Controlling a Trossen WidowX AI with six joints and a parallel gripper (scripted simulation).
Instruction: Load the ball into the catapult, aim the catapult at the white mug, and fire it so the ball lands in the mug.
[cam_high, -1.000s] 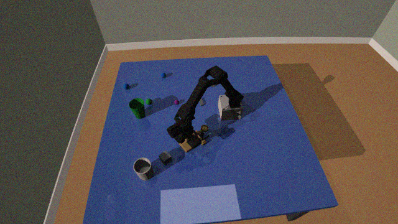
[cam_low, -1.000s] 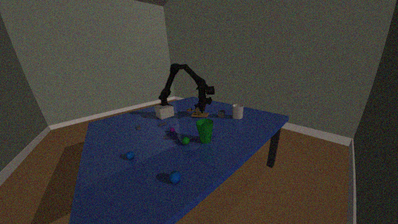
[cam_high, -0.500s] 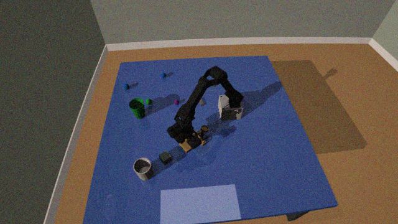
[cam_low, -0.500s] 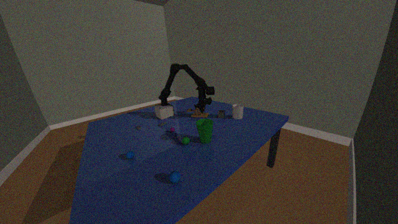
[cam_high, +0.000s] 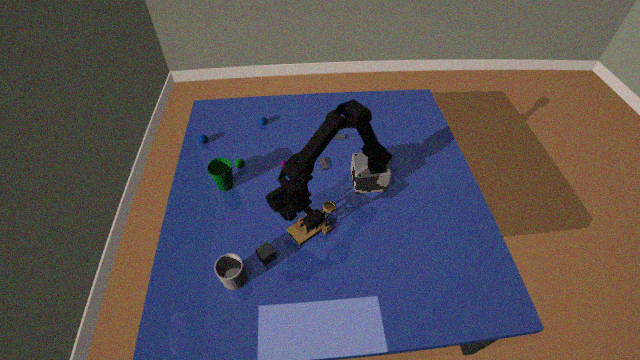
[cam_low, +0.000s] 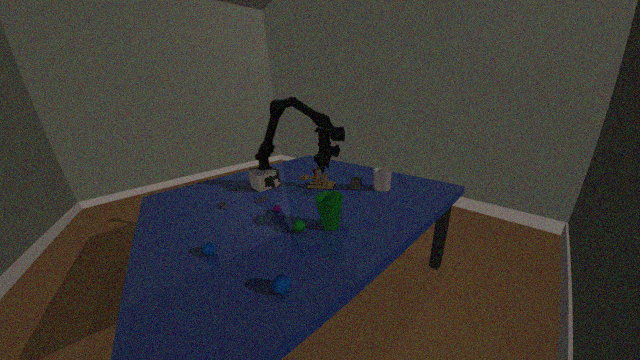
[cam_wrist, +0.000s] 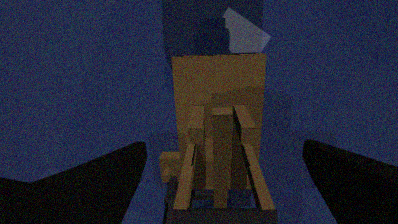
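My gripper tip is now 7 cm short of the magenta ball, 33 cm to the left of it and 8 cm above it. From my gripper tip the other things lie so: wooden catapult: 6 cm behind, 3 cm to the right, 4 cm below; white mug: 24 cm ahead, 17 cm to the left, 7 cm below; dark cube: 13 cm ahead, 9 cm to the left, 7 cm below.
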